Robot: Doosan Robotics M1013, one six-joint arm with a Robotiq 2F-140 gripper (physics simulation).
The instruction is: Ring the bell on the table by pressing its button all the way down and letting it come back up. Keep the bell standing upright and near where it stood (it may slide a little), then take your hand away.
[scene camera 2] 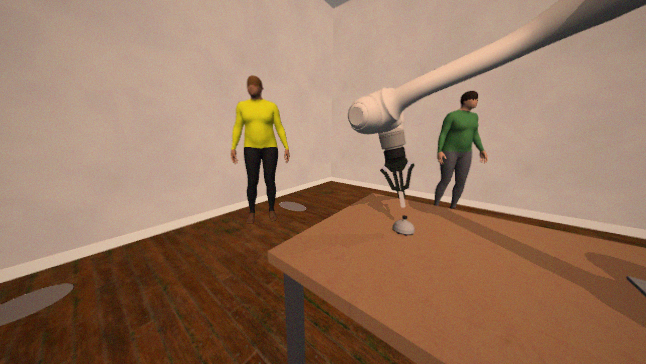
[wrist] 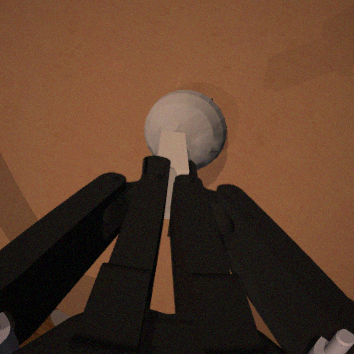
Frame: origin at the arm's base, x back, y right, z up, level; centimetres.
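Where they show: gripper, between the fingertips: (scene camera 2: 403, 206) (wrist: 170, 150).
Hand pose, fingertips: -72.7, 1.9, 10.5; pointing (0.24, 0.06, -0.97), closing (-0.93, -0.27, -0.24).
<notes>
Things, the pixels of their top centre, and the offset from my fingertips, as dx, dy, dz. "spot": a spot on its surface instead. Level surfaces: height alone.
- bell, centre of its top: (wrist: 170, 144) (scene camera 2: 404, 216) +0.7, +1.3, -4.5
- brown table, height of its surface: dz -11.1
- left corner, a spot on its surface: (scene camera 2: 270, 255) spot: -29.9, -42.8, -12.1
The bell (scene camera 2: 403, 228) (wrist: 186, 117) is a light grey dome standing upright on the brown table (scene camera 2: 380, 285) (wrist: 280, 160). Its small dark button (scene camera 2: 405, 217) stands up from the top in the scene view; I cannot see the button in the wrist view. My gripper (scene camera 2: 402, 200) (wrist: 170, 150) is shut, with nothing between its dark fingers. Its pale tips point down and hang a little above the button, with a visible gap in the scene view. In the wrist view the tips overlap the near part of the dome.
The table's near left corner (scene camera 2: 270, 255) is to the left of the bell. The edge of a flat grey object (scene camera 2: 637, 286) shows at the far right. A person in yellow (scene camera 2: 259, 122) and a person in green (scene camera 2: 461, 131) stand beyond the table.
</notes>
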